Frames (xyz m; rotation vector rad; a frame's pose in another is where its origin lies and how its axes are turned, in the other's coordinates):
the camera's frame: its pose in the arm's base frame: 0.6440 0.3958 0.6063 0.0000 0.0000 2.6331
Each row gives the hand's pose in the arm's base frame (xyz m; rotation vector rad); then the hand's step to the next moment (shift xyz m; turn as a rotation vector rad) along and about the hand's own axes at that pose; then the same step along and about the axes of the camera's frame.
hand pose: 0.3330 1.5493 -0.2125 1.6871 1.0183 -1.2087
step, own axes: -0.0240 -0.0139 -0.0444 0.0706 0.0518 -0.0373
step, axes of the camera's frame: 0.0242 -0.0349 0.0307 -0.0522 -0.0602 -0.0521
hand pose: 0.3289 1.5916 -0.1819 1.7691 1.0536 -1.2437
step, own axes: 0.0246 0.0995 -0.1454 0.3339 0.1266 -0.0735
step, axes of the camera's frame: -0.0843 -0.1544 0.0265 -0.1411 -0.1761 -0.2864
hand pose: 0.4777 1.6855 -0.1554 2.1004 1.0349 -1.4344
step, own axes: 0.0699 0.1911 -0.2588 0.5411 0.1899 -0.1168
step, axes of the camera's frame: -0.2429 -0.2210 0.0232 -0.2133 -0.2863 -0.4637
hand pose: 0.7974 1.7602 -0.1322 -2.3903 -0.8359 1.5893
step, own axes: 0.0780 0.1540 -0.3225 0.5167 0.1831 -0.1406
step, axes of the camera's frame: -0.3333 -0.1503 0.0108 -0.2250 -0.2894 -0.4311
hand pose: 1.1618 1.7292 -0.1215 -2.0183 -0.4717 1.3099
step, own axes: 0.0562 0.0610 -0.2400 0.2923 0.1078 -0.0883
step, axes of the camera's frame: -0.2508 -0.0365 -0.0161 -0.1369 -0.1623 -0.2445
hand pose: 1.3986 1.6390 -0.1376 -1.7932 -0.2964 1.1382
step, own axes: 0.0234 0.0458 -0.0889 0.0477 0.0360 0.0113
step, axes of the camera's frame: -0.0923 0.0187 -0.0410 0.0027 -0.0190 -0.0577
